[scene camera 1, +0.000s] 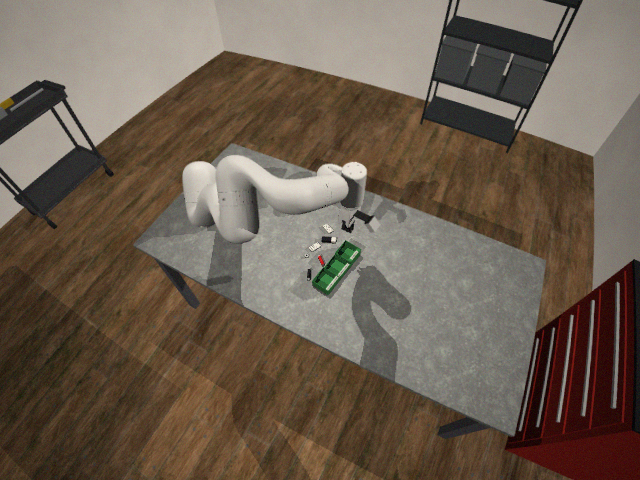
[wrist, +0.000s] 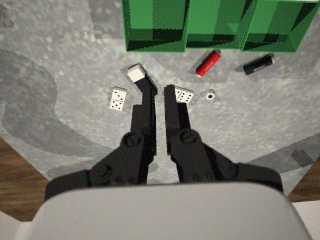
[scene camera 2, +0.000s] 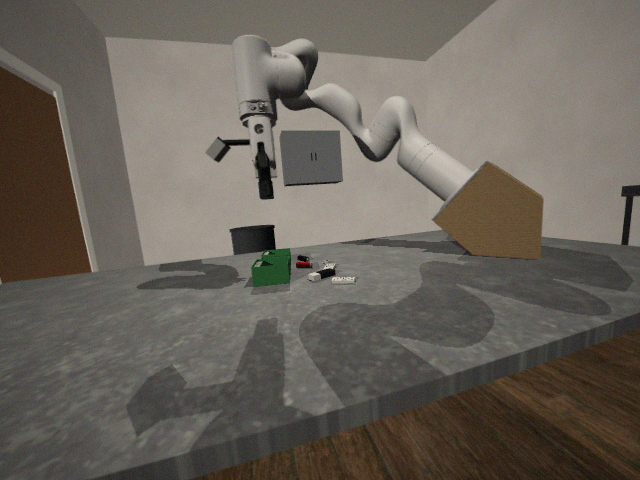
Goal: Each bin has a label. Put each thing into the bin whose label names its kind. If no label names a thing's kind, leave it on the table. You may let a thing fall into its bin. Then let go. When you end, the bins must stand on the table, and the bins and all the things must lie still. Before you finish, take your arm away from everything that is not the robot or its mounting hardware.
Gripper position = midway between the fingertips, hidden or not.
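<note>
Scene camera 2 shows my gripper (scene camera 2: 267,199); in the wrist view, too, there is my gripper (wrist: 159,101).
</note>
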